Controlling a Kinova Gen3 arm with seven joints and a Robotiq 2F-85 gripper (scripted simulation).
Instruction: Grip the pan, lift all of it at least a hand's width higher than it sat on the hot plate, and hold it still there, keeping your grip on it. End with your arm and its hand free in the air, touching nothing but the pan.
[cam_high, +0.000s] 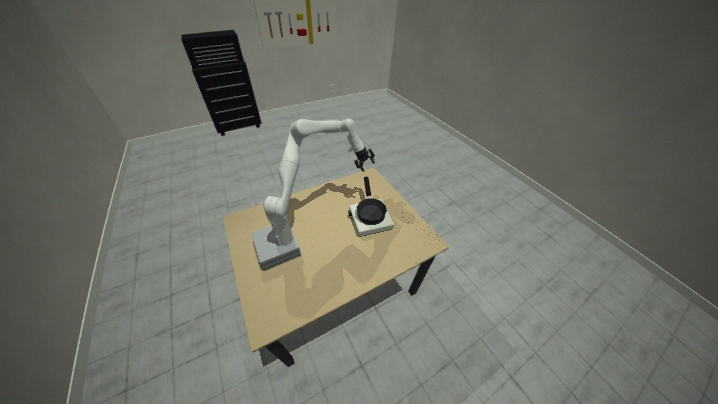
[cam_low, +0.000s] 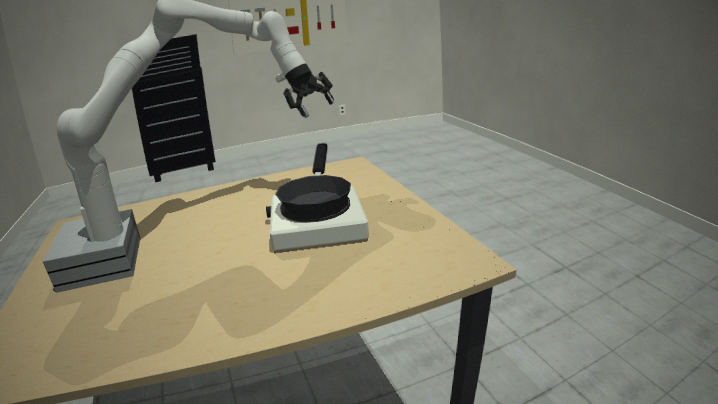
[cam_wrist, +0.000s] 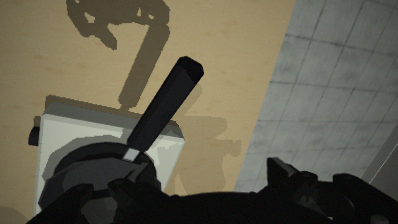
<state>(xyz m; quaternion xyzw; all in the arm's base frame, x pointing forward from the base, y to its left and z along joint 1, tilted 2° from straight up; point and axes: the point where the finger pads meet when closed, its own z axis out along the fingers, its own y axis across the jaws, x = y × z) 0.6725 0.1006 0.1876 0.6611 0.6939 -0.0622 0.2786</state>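
Now: the black pan 90 mm behind my hand, 150 mm to the right of it and 180 mm below it. From my hand the other things lie so: white hot plate: 140 mm behind, 200 mm to the right, 240 mm below.
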